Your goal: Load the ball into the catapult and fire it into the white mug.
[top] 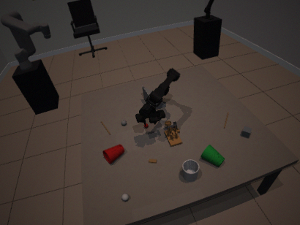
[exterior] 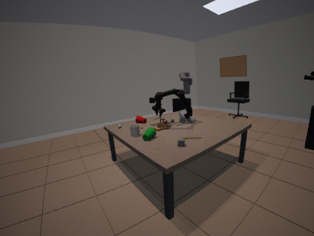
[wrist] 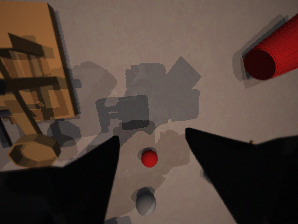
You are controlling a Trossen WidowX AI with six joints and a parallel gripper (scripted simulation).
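Now: the red ball 100 mm behind my gripper tip, 10 mm to the right of it and 100 mm below it. Round my gripper tip: wooden catapult: 40 mm ahead, 150 mm to the left, 60 mm below; white mug: 380 mm ahead, 110 mm to the left, 80 mm below; small wood block: 200 mm ahead, 60 mm to the right, 110 mm below.
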